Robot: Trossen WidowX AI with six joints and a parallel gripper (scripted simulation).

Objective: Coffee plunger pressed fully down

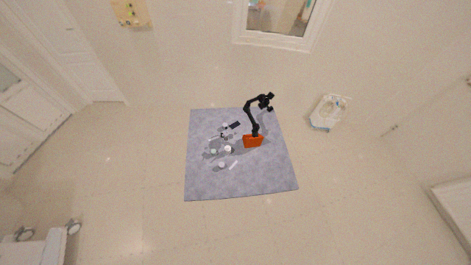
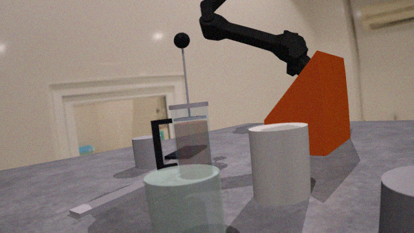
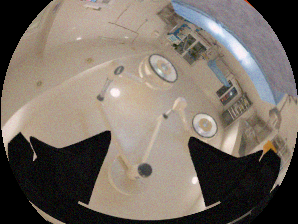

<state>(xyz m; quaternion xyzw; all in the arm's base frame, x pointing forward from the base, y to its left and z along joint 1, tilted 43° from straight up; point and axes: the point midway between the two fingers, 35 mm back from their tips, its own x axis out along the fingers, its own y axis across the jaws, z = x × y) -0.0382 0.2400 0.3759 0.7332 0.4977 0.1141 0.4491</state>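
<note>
The coffee press is 49 cm below my gripper tip, 38 cm ahead of it and 8 cm to the right of it. From my gripper tip the other things lie so: dark flat plate 62 cm below, 28 cm to the right, 21 cm ahead.
</note>
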